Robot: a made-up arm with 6 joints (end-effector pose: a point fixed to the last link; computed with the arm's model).
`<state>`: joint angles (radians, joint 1 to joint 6).
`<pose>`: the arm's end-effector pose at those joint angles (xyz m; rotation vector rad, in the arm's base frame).
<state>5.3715 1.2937 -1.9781 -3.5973 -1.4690 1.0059</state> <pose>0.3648 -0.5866 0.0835 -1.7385 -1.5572 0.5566</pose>
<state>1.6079 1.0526 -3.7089 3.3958 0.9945 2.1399</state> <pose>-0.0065 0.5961 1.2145 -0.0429 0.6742 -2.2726</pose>
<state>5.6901 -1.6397 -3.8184 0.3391 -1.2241 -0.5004</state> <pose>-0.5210 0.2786 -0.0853 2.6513 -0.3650 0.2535</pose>
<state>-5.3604 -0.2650 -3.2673 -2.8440 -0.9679 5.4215</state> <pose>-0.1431 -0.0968 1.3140 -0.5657 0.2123 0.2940</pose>
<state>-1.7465 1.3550 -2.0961 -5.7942 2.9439 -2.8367</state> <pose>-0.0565 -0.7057 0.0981 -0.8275 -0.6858 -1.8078</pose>
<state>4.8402 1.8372 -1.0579 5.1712 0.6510 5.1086</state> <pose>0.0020 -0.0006 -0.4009 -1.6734 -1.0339 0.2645</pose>
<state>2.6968 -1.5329 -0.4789 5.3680 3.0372 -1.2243</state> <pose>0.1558 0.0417 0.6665 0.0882 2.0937 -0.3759</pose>
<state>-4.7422 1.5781 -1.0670 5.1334 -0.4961 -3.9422</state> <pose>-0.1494 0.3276 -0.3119 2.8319 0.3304 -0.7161</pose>
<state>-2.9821 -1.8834 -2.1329 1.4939 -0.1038 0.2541</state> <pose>0.9925 0.2929 0.6361 0.6552 0.8022 1.8081</pose>
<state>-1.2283 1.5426 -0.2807 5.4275 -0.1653 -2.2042</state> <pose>0.0679 0.1245 -0.0860 -1.3444 -1.5997 -0.8420</pose>
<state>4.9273 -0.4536 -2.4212 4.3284 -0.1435 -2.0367</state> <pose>0.1216 0.0399 1.4484 -0.0591 0.4216 -2.1617</pose>
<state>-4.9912 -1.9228 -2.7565 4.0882 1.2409 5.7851</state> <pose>-0.2274 -1.1012 0.1471 -1.9806 1.8548 -1.4768</pose>
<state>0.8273 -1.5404 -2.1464 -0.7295 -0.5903 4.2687</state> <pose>-0.7330 -0.6193 0.8293 -0.1823 -1.0886 0.9961</pose>
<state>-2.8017 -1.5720 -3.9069 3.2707 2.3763 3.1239</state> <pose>0.5427 0.2176 -0.0914 0.2813 -1.5410 0.1102</pose>
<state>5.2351 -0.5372 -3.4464 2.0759 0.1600 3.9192</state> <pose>-0.4224 0.5725 1.1996 -0.9070 0.5232 1.6015</pose>
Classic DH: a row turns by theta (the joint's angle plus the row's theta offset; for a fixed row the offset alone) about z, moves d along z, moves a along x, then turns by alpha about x. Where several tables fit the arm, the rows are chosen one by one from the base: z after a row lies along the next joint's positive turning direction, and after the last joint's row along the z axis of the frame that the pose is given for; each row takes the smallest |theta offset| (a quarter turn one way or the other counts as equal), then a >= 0, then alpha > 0; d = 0 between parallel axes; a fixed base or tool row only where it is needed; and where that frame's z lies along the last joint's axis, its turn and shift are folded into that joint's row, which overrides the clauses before.
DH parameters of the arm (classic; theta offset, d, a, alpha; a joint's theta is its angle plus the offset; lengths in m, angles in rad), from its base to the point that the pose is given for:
joint 1: 0 0.376 0 -1.5708
joint 2: -1.385 0 0.4548 0
joint 3: 1.385 0 0.115 -1.5708
joint 4: 0 0.508 0 1.5708
joint 5: 0 0 0.117 -1.5708
joint 6: 0 0.15 0 0

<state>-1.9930 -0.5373 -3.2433 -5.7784 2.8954 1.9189</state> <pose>0.2206 0.3139 1.1266 -0.3073 -2.7265 1.2460</pose>
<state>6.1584 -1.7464 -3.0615 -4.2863 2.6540 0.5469</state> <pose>-0.8389 0.2646 0.1537 1.2203 1.4849 1.4566</pose>
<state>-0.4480 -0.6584 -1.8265 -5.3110 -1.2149 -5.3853</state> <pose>-0.1586 -0.0900 1.2704 1.0460 0.3503 -1.8875</pose>
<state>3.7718 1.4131 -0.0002 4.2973 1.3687 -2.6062</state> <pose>0.0660 0.1880 0.0978 -0.1555 -2.2549 -1.2302</pose>
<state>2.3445 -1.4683 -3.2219 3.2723 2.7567 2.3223</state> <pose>0.6128 -0.5966 0.2362 0.1206 -2.1687 -1.1287</pose>
